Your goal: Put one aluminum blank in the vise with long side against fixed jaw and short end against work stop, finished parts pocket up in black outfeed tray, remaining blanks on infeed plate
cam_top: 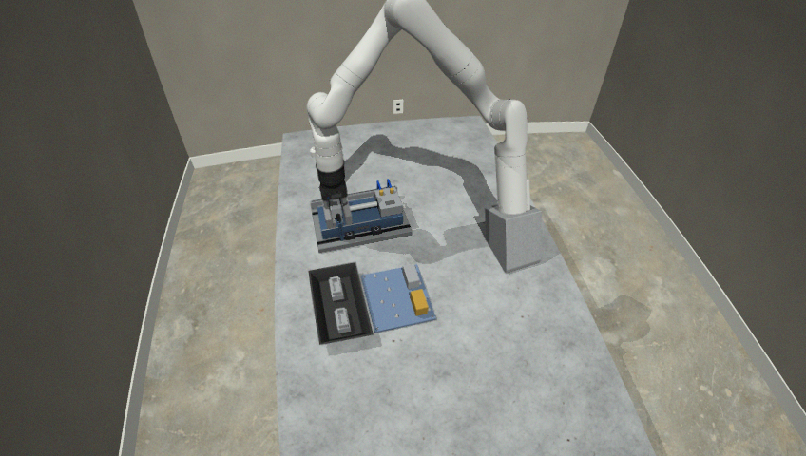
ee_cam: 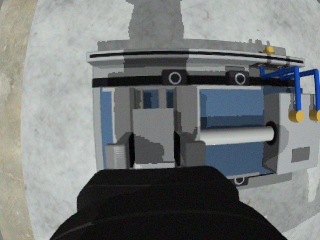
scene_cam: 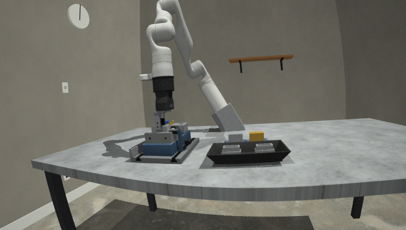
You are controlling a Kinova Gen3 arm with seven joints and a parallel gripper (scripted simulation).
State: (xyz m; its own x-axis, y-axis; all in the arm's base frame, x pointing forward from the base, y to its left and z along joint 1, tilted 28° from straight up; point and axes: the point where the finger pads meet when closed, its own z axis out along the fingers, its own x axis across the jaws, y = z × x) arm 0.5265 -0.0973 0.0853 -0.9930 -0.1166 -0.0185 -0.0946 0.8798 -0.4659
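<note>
The vise is 80 mm below my hand, 70 mm behind it and 10 mm to the right of it. From my hand the other things lie so: yellow brass blank (330 mm to the left, 200 mm behind, 100 mm below).
</note>
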